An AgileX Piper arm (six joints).
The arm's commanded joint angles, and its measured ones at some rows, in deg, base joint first. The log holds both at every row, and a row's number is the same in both.
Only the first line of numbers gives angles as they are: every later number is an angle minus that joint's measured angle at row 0.
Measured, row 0: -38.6 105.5 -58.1 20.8 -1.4 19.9
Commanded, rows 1 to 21: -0.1 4.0 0.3 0.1 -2.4 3.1; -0.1 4.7 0.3 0.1 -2.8 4.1; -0.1 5.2 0.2 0.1 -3.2 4.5; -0.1 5.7 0.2 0.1 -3.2 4.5; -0.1 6.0 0.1 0.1 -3.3 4.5; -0.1 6.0 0.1 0.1 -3.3 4.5; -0.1 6.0 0.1 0.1 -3.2 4.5; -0.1 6.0 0.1 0.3 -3.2 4.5; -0.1 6.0 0.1 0.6 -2.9 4.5; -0.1 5.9 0.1 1.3 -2.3 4.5; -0.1 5.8 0.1 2.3 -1.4 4.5; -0.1 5.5 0.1 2.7 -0.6 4.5; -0.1 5.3 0.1 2.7 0.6 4.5; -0.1 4.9 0.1 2.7 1.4 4.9; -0.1 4.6 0.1 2.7 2.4 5.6; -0.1 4.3 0.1 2.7 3.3 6.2; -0.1 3.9 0.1 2.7 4.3 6.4; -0.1 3.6 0.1 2.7 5.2 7.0; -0.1 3.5 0.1 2.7 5.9 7.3; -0.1 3.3 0.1 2.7 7.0 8.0; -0.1 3.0 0.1 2.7 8.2 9.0
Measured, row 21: 0.0 4.2 0.0 2.7 4.0 6.6
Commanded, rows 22 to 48: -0.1 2.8 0.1 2.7 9.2 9.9; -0.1 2.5 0.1 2.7 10.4 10.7; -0.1 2.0 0.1 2.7 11.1 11.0; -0.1 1.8 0.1 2.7 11.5 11.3; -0.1 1.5 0.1 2.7 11.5 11.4; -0.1 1.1 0.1 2.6 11.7 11.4; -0.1 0.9 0.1 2.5 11.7 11.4; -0.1 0.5 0.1 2.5 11.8 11.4; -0.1 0.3 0.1 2.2 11.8 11.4; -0.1 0.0 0.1 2.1 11.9 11.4; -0.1 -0.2 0.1 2.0 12.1 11.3; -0.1 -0.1 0.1 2.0 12.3 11.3; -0.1 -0.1 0.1 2.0 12.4 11.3; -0.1 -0.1 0.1 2.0 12.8 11.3; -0.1 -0.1 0.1 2.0 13.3 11.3; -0.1 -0.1 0.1 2.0 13.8 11.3; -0.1 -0.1 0.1 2.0 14.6 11.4; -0.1 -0.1 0.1 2.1 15.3 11.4; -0.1 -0.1 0.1 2.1 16.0 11.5; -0.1 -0.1 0.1 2.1 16.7 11.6; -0.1 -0.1 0.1 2.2 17.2 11.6; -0.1 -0.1 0.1 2.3 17.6 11.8; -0.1 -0.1 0.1 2.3 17.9 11.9; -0.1 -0.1 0.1 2.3 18.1 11.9; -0.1 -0.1 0.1 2.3 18.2 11.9; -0.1 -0.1 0.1 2.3 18.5 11.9; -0.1 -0.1 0.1 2.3 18.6 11.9
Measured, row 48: -0.2 0.3 0.0 2.7 13.7 11.8
